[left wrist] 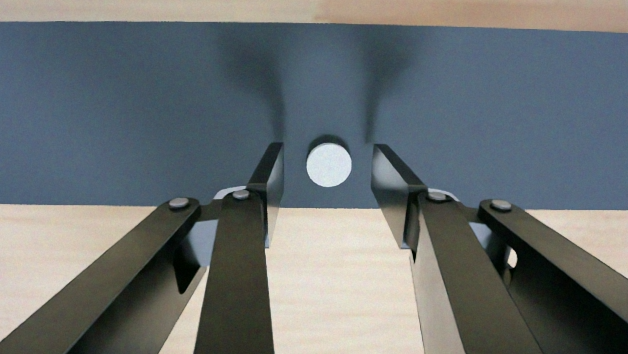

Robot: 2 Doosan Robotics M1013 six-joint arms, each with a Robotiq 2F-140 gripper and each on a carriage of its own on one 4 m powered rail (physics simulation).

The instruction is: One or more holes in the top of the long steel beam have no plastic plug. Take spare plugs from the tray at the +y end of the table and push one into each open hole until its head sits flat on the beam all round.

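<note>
The long steel beam (125,125) is a blue-grey band running across the left wrist view. A round white plug head (329,165) shows on the beam near its lower edge, with a dark crescent of shadow along the head's upper side. Whether the head sits flat all round cannot be told from above. My left gripper (328,164) is open, with one finger on each side of the plug head and a gap of beam surface between each finger and the head. My right gripper does not show. The tray and open holes do not show in this view.
Pale wooden table top (340,300) shows below the beam, and another strip of wood (150,10) runs along the top of the view beyond the beam's far edge. Two soft finger shadows fall on the beam above the plug head.
</note>
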